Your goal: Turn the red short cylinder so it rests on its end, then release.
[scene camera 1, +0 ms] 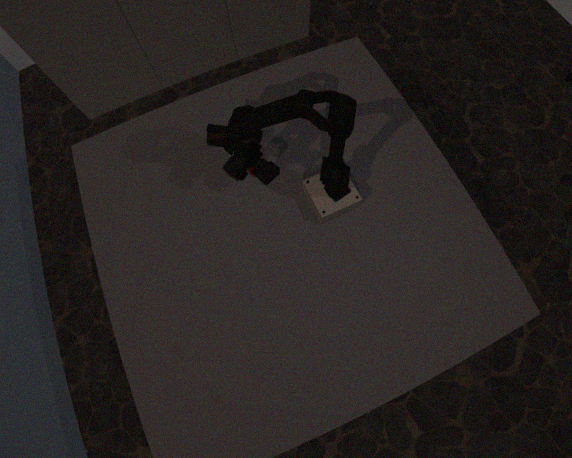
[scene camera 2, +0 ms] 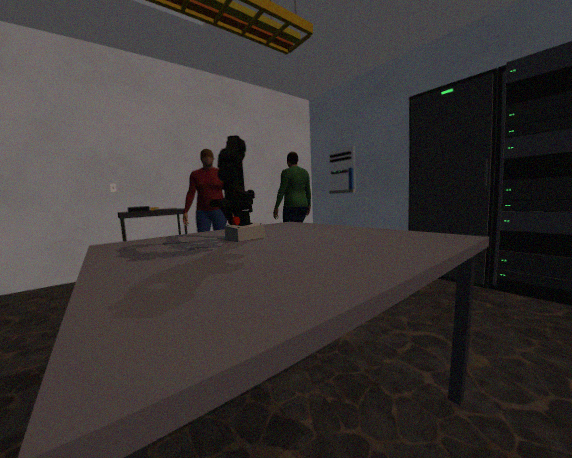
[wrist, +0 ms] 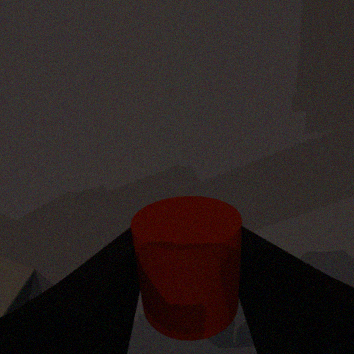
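Observation:
The red short cylinder [scene camera 1: 251, 171] [scene camera 2: 236, 220] [wrist: 187, 270] is held between the two black fingers, clear of the table. In the wrist view one round end and the curved side show, with a finger pressed on each side. My gripper [scene camera 1: 252, 172] [scene camera 2: 237, 220] [wrist: 185, 236] is shut on it. In scene camera 1 the fingers hide most of the cylinder. In scene camera 2 it is a small red patch above the level of the pale base block, and its exact tilt cannot be told.
The arm stands on a pale base block [scene camera 1: 327, 209] [scene camera 2: 245, 233] beside the gripper. The table [scene camera 1: 300, 320] [scene camera 2: 250, 300] carries shadows of the arm. Two people [scene camera 2: 206, 187] [scene camera 2: 294, 185], a side table [scene camera 2: 150, 214] and dark server racks [scene camera 2: 450, 150] stand beyond it.

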